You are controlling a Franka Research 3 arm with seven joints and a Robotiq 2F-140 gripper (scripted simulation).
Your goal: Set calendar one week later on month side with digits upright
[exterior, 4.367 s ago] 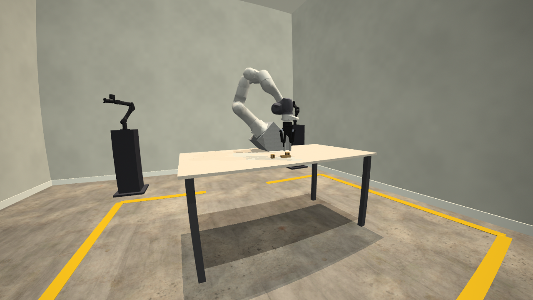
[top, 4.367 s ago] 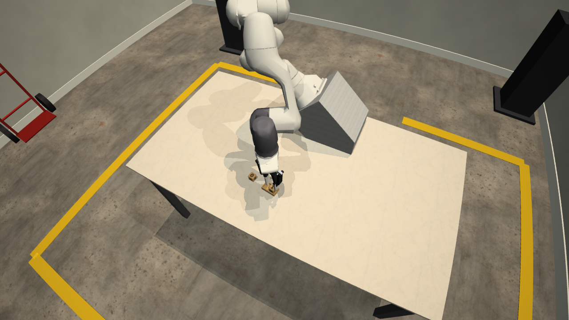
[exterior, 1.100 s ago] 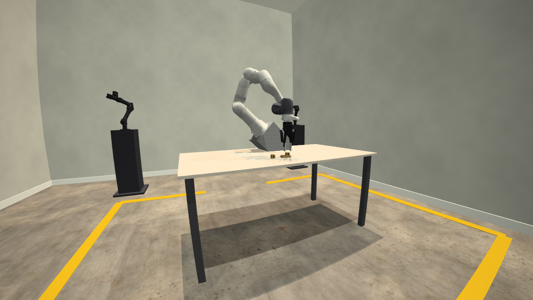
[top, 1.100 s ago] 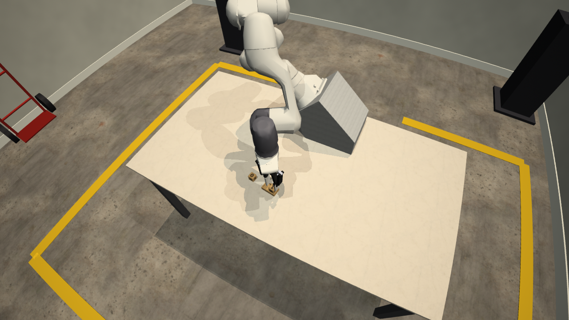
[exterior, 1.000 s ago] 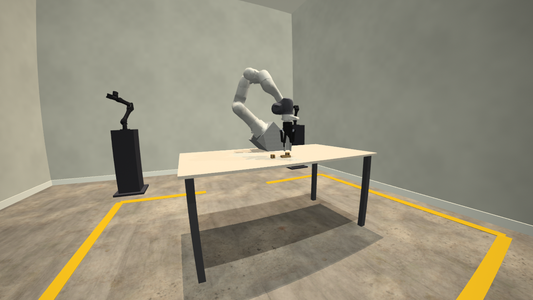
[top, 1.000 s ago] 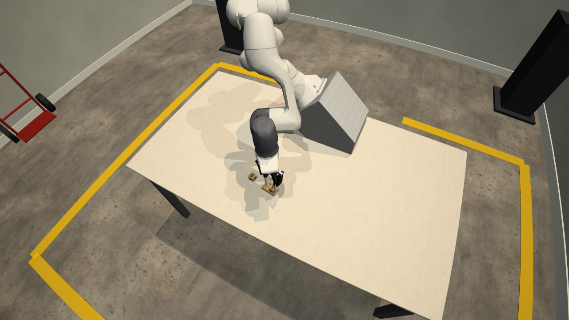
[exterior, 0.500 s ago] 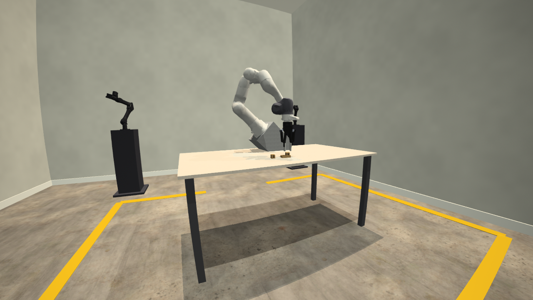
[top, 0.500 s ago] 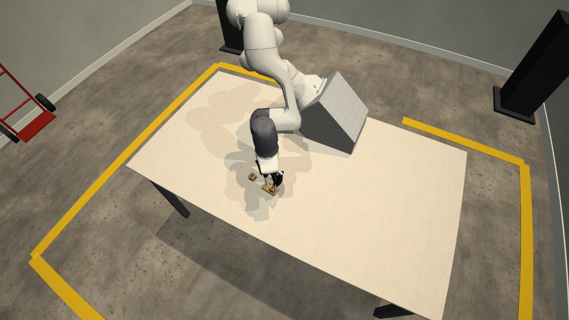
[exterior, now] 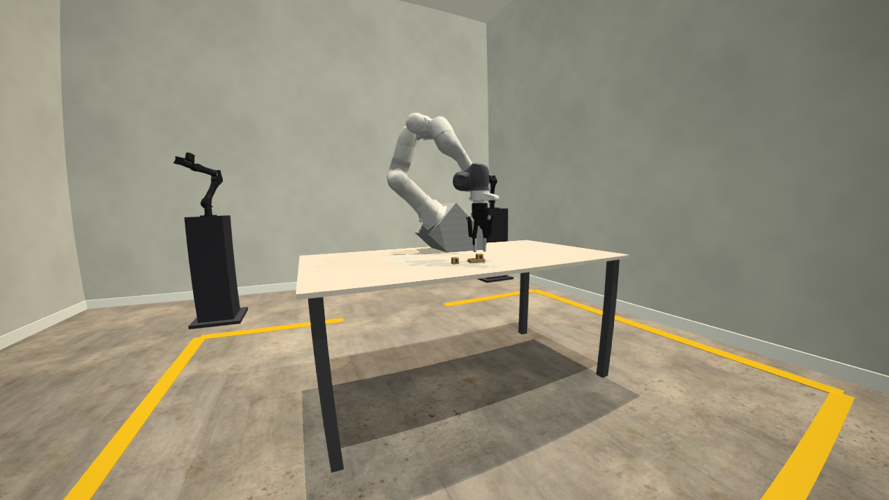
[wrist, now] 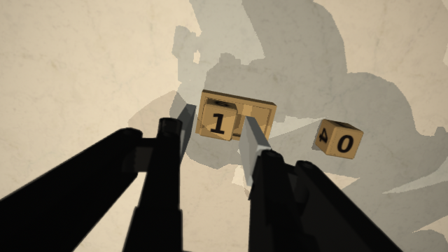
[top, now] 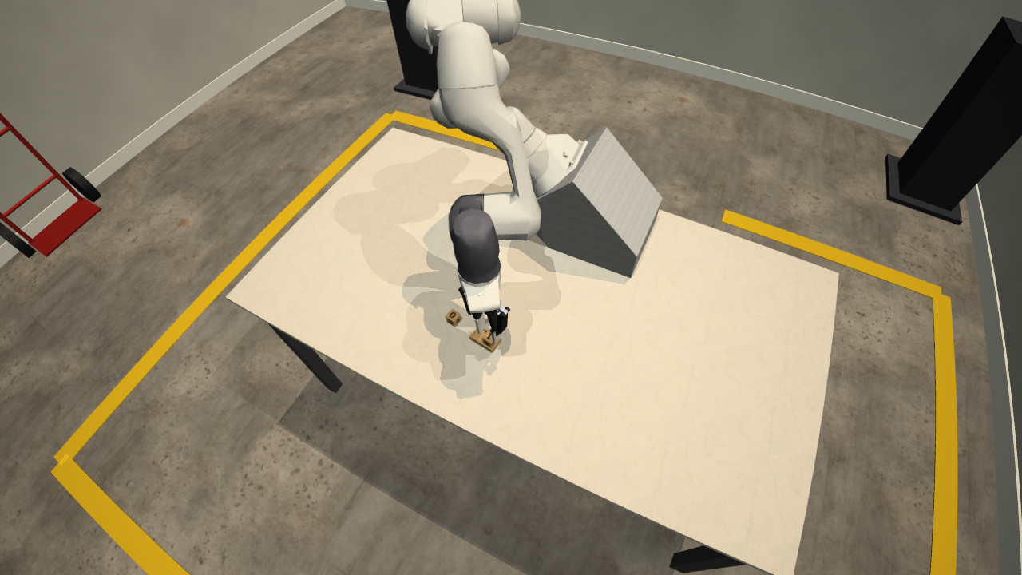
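The wooden tray is 7 cm below my hand and 2 cm to the right of it. Round my hand: wooden digit cube (12 cm to the right, 7 cm below, 2 cm behind).
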